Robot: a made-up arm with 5 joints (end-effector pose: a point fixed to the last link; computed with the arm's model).
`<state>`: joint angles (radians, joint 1 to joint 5).
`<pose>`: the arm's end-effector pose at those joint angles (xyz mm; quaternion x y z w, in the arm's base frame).
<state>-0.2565 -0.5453 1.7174 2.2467 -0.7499</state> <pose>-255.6 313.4 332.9 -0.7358 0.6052 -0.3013 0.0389</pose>
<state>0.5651 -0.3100 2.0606 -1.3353 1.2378</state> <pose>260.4 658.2 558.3 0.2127 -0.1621 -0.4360 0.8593</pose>
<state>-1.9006 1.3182 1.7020 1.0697 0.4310</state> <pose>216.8 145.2 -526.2 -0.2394 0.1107 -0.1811 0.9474</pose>
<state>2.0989 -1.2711 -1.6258 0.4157 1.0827</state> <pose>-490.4 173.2 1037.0 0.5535 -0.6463 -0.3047 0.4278</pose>
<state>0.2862 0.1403 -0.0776 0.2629 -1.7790</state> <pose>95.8 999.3 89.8 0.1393 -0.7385 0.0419 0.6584</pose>
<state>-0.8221 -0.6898 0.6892 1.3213 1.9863</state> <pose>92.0 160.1 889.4 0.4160 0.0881 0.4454 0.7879</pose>
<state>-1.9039 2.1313 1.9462 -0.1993 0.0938</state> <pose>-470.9 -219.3 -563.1 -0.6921 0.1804 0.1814 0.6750</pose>
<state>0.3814 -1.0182 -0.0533 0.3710 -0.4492</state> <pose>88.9 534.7 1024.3 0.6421 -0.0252 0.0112 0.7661</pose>
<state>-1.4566 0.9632 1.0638 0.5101 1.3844</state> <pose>618.9 59.5 -417.4 -0.1092 0.4281 -0.4864 0.7538</pose>
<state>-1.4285 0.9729 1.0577 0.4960 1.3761</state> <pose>611.5 69.4 -427.1 -0.1218 0.4278 -0.4808 0.7556</pose>
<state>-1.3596 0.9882 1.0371 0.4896 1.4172</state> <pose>601.1 105.5 -433.2 -0.1260 0.4485 -0.4630 0.7541</pose>
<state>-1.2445 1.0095 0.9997 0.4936 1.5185</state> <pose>583.4 169.8 -434.6 -0.1226 0.4942 -0.4316 0.7446</pose>
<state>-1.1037 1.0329 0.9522 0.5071 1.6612</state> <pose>556.4 247.1 -431.4 -0.1174 0.5558 -0.3928 0.7232</pose>
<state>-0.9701 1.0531 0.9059 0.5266 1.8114</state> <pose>525.1 317.6 -424.8 -0.1142 0.6175 -0.3560 0.6920</pose>
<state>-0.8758 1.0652 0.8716 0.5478 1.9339</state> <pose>500.8 366.8 -416.1 -0.1109 0.6653 -0.3292 0.6609</pose>
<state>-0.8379 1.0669 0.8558 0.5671 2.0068</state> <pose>492.4 390.4 -406.1 -0.1032 0.6927 -0.3150 0.6406</pose>
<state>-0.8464 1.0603 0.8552 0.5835 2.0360</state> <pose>498.8 394.1 -395.0 -0.0904 0.7035 -0.3107 0.6328</pose>
